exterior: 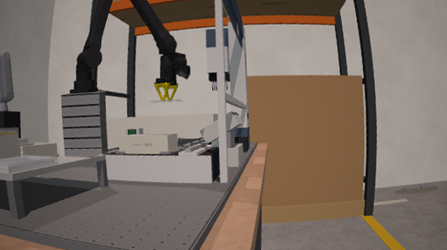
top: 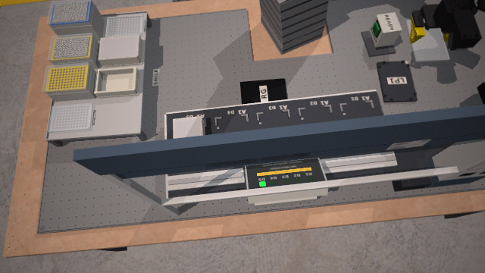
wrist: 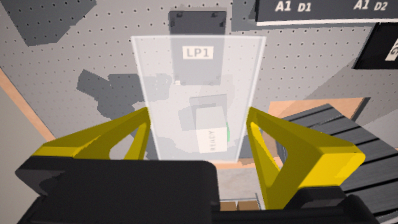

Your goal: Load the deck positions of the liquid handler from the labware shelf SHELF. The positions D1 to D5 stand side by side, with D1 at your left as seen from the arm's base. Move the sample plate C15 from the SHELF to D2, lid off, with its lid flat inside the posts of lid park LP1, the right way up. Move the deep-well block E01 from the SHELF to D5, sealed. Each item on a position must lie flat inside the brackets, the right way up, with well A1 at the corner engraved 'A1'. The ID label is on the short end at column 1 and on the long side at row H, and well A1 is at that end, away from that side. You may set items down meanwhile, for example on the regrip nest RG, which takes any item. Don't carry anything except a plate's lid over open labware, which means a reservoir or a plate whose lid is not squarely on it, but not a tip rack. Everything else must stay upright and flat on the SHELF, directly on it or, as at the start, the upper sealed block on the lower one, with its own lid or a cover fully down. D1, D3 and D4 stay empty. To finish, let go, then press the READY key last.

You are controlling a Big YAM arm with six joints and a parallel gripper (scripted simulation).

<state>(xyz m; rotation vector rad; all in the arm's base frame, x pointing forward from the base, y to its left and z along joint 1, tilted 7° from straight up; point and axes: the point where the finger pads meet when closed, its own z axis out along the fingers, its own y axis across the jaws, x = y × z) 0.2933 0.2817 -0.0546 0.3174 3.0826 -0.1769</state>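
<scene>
Now: hand 220 mm above the lid park LP1. Round my hand: clear plate lid 10 mm below; ready key 160 mm behind, 30 mm to the right, 150 mm below; black regrip nest RG 60 mm behind, 420 mm to the right, 220 mm below.
</scene>
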